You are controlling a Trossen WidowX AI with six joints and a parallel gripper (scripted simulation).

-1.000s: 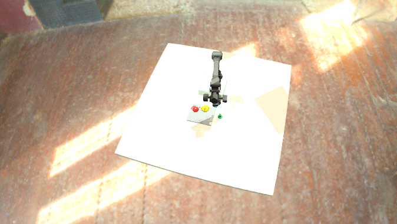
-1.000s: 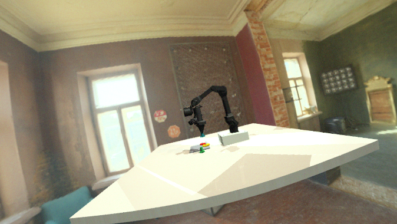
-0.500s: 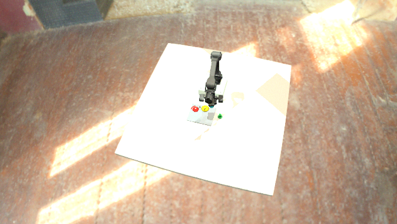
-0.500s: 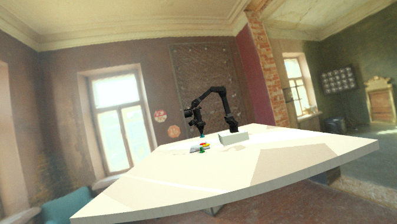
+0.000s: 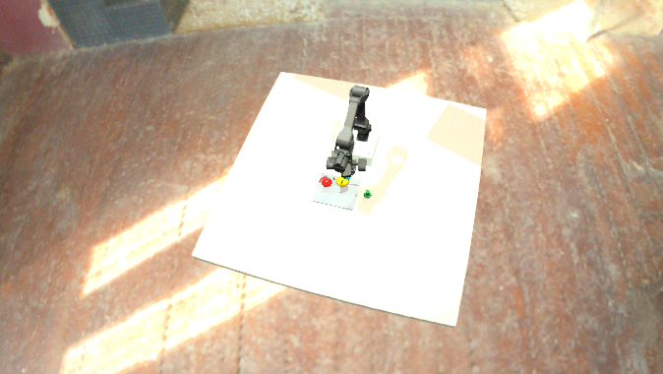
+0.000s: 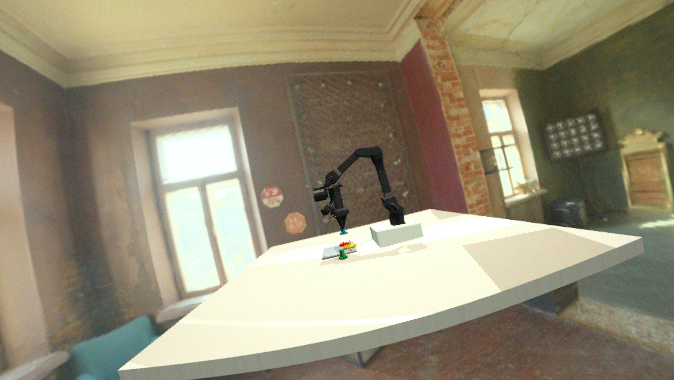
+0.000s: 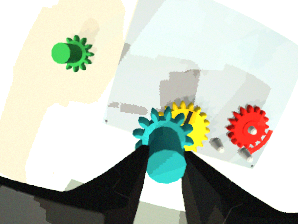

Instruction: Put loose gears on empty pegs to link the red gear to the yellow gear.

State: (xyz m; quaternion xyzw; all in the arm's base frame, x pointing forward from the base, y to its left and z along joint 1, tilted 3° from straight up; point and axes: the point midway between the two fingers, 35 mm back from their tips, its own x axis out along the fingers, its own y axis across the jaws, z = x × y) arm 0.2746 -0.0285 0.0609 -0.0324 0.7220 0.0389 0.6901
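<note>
My gripper tip is now 110 mm to the left of the red gear and 100 mm above it. Also, from my gripper tip: red arrow: 10 mm behind, 140 mm to the right, 110 mm below; teal gear: 10 mm below; green gear: 30 mm ahead, 110 mm to the left, 100 mm below.
</note>
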